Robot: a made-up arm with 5 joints.
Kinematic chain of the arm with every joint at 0, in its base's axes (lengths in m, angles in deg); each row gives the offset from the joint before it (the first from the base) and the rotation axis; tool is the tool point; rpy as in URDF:
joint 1: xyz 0.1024 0 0.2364 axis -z
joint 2: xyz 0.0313 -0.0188 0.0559 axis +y
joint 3: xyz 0.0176 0 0.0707 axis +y
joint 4: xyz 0.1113 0 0.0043 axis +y
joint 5: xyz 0.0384 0.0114 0 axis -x
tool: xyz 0 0 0 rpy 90 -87.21 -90
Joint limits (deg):
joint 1: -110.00..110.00
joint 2: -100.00..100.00
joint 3: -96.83..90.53
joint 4: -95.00..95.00
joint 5: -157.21..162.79
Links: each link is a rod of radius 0.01 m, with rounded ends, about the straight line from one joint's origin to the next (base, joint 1, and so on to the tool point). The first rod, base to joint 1, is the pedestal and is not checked.
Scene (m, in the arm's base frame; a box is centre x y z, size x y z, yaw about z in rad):
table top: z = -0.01
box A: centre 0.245 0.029 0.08 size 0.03 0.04 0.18 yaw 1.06
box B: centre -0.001 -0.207 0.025 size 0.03 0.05 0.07 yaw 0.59
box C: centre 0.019 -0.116 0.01 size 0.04 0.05 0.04 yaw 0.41
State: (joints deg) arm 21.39 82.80 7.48 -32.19 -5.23
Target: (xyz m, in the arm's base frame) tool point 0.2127 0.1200 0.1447
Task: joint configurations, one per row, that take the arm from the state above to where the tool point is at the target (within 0.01 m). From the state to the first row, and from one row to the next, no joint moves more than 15 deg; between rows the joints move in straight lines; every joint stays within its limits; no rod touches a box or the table.
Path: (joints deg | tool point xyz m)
1: 9.90 74.53 0.73 -25.75 -18.18 | 0.2603 -0.0351 0.1584
2: -1.59 66.26 -6.02 -19.31 -31.13 | 0.2936 -0.0021 0.1850
3: -13.08 57.99 -12.78 -12.86 -44.09 | 0.3130 0.0413 0.2183
4: -25.39 67.71 -12.55 -18.63 -31.13 | 0.2875 0.0797 0.1911
5: -37.70 77.43 -12.31 -24.40 -18.18 | 0.2525 0.1066 0.1663
6: -50.01 87.15 -12.08 -30.17 -5.23 | 0.2127 0.1200 0.1447

